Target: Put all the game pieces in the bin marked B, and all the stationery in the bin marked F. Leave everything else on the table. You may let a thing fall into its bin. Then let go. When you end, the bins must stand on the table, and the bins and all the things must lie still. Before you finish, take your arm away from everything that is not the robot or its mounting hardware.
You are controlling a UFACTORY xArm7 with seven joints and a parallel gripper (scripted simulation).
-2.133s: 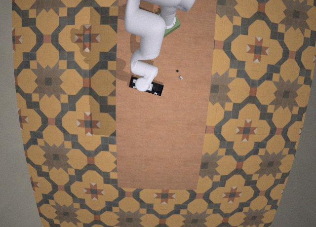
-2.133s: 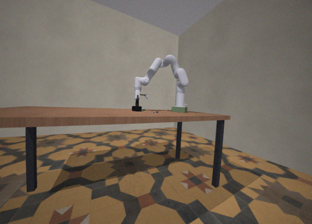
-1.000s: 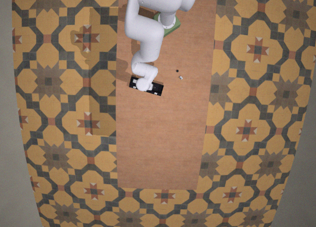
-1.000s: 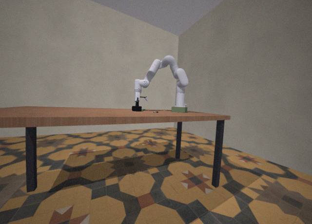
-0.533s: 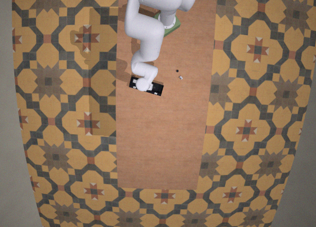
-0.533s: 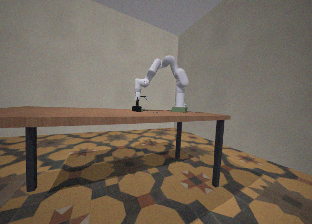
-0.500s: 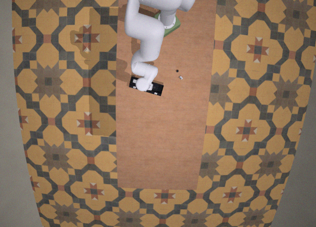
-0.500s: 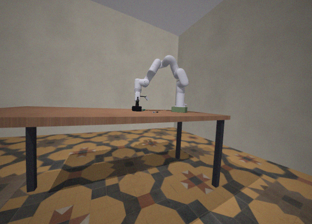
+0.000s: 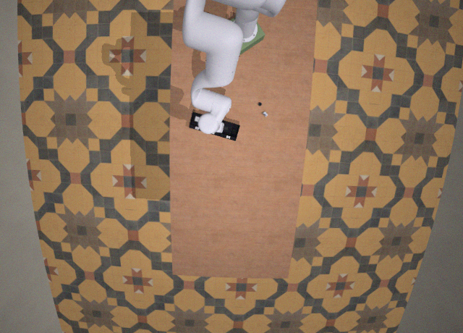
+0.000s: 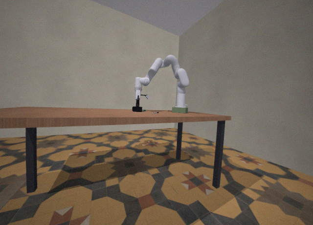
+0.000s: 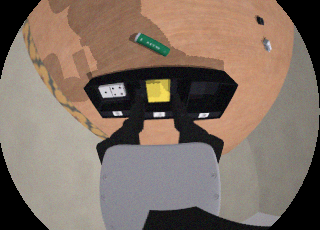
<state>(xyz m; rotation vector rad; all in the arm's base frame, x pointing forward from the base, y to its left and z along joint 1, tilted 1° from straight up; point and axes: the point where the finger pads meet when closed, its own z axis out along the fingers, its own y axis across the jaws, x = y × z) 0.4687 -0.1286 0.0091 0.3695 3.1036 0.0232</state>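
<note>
Right now my hand is 4 cm above the black triple bin and 1 cm short of it. The rest, counted from my hand: yellow block (5 cm below); white piece (8 cm to the right, 5 cm below, 2 cm behind); green piece (7 cm behind, 6 cm below, 1 cm to the left).
</note>
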